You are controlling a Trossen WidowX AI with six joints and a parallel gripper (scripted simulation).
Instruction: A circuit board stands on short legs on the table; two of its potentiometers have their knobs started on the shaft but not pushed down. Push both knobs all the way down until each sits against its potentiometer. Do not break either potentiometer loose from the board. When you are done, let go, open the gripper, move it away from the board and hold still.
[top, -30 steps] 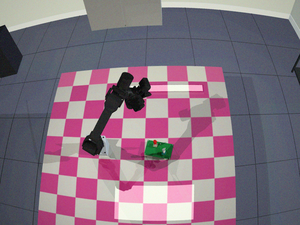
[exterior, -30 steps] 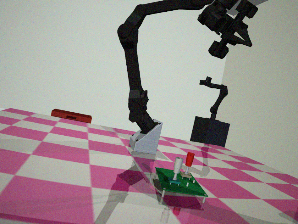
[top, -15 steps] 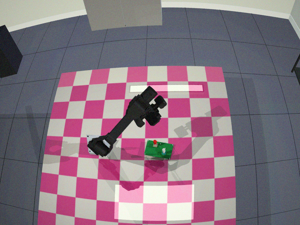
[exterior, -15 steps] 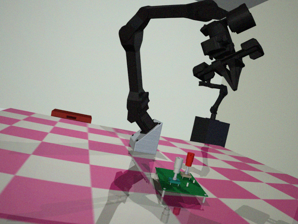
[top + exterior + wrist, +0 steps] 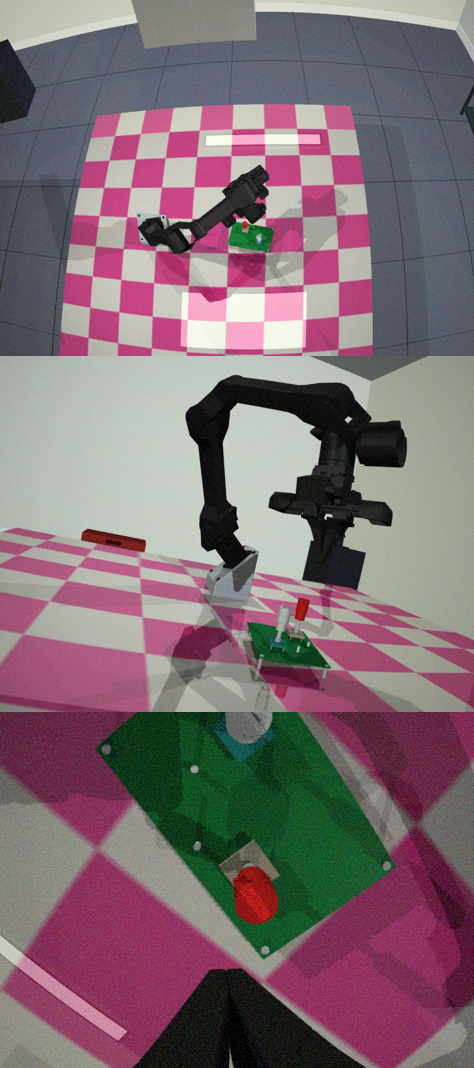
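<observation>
Right now the red knob is 10 mm behind my gripper tip, 10 mm to the right of it and 70 mm below it. Also, from my gripper tip: white knob (40 mm ahead, 70 mm to the right, 80 mm below).
</observation>
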